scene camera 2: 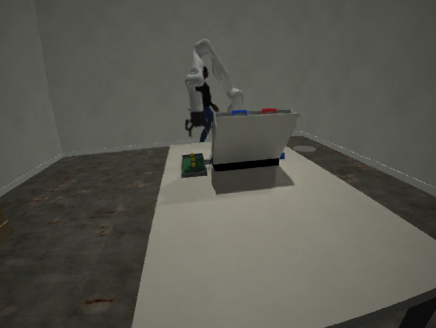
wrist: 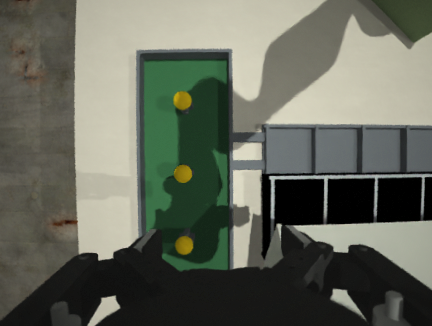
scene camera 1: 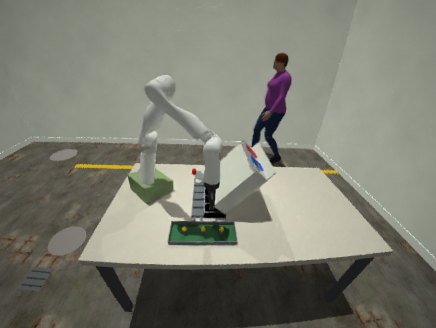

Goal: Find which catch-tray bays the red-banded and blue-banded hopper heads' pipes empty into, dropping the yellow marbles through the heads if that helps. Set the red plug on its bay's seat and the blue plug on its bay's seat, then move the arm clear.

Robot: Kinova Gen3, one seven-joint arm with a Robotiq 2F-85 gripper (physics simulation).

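Pixels of known places: gripper, fingertip midpoint: (scene camera 2: 199,136) (wrist: 221,240) (scene camera 1: 210,202); arm's base, link origin: (scene camera 1: 146,181).
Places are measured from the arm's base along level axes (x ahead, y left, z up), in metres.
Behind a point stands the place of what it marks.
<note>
My gripper (scene camera 1: 211,207) @(x 0.441, y -0.201, z 0.069 m) (wrist: 221,240) @(x 0.441, y -0.201, z 0.069 m) is open and empty, pointing down, high above the table by the green marble tray (scene camera 1: 194,237) @(x 0.369, y -0.285, z -0.118 m) (scene camera 2: 186,167) @(x 0.441, y -0.293, z -0.117 m) (wrist: 155,200) @(x 0.462, y -0.296, z -0.117 m). Three yellow marbles (scene camera 1: 203,229) @(x 0.414, y -0.261, z -0.072 m) (scene camera 2: 193,160) @(x 0.422, y -0.249, z -0.081 m) (wrist: 183,174) @(x 0.410, y -0.252, z -0.066 m) stand in a row there; in the wrist view one marble (wrist: 184,245) @(x 0.505, y -0.238, z -0.067 m) shows between the fingertips. The grey catch tray (scene camera 1: 198,201) @(x 0.342, y -0.005, z -0.114 m) (wrist: 314,150) @(x 0.351, y -0.065, z -0.106 m) lies at the hopper's foot; its visible bays hold no marble. The red band (scene camera 1: 251,151) @(x 0.657, y 0.205, z 0.183 m) (scene camera 2: 269,111) @(x 0.622, y 0.168, z 0.216 m) and blue band (scene camera 1: 257,163) @(x 0.683, y 0.056, z 0.181 m) (scene camera 2: 239,113) @(x 0.644, y 0.019, z 0.214 m) mark hopper heads. The red plug (scene camera 1: 194,171) @(x 0.253, y 0.306, z -0.089 m) stands at the back; part of the blue plug (scene camera 2: 282,156) @(x 0.361, y 0.314, z -0.102 m) shows. The pipes are hidden.
The large slanted white hopper housing (scene camera 1: 239,175) @(x 0.579, y -0.039, z 0.146 m) (scene camera 2: 255,137) @(x 0.635, y 0.096, z 0.091 m) rises close beside the arm. The green arm base (scene camera 1: 150,186) @(x 0.042, y -0.041, z -0.004 m) (wrist: 410,20) @(x 0.128, y 0.061, z -0.098 m) stands at the table's left back in scene camera 1. A person (scene camera 1: 278,95) stands beyond the table.
</note>
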